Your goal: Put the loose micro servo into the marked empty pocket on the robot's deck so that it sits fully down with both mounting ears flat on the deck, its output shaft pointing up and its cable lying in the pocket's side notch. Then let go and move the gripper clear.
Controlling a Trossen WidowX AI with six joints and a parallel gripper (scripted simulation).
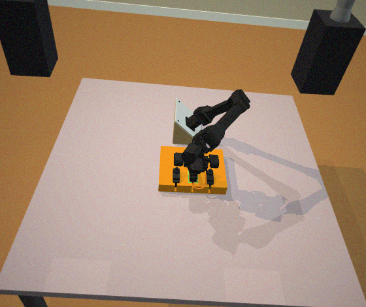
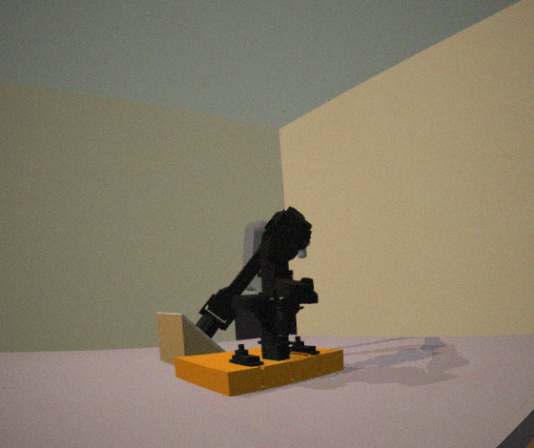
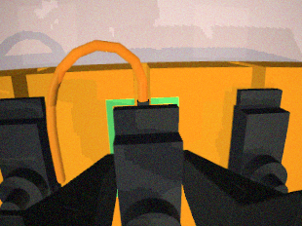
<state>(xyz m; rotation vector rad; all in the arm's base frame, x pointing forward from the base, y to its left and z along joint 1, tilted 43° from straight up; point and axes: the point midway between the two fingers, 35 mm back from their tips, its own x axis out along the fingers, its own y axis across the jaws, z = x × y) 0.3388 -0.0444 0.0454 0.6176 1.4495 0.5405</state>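
My gripper tip is 120 mm past the orange deck and 60 mm above it.
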